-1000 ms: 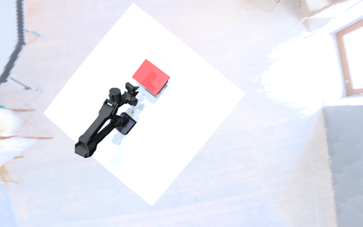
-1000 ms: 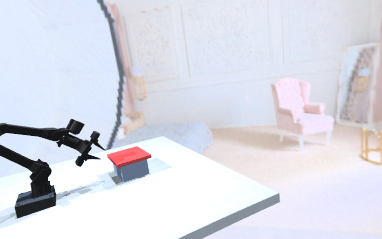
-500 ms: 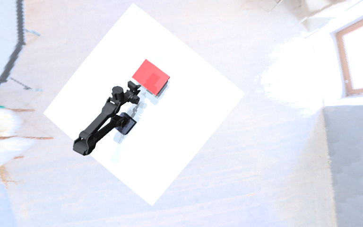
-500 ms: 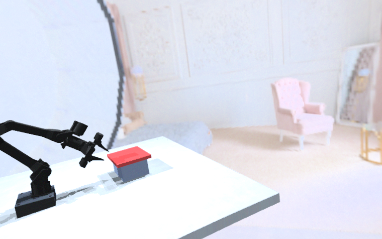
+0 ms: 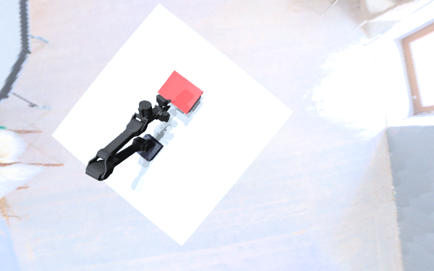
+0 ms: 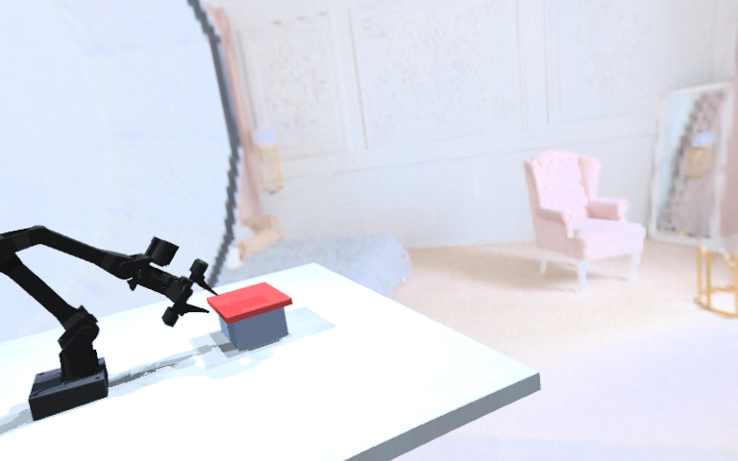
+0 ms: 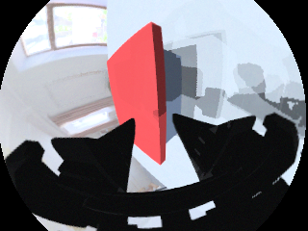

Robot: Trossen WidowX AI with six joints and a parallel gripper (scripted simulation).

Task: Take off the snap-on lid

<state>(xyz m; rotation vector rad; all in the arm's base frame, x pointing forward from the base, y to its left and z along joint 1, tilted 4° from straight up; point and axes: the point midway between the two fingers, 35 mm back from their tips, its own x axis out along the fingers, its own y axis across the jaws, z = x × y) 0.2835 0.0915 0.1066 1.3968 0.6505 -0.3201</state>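
The red lid is 9 cm ahead of my gripper tip, 2 cm to the left of it and 2 cm below it. Also, from my gripper tip: blue-grey storage box: 9 cm ahead, 2 cm to the left, 7 cm below.
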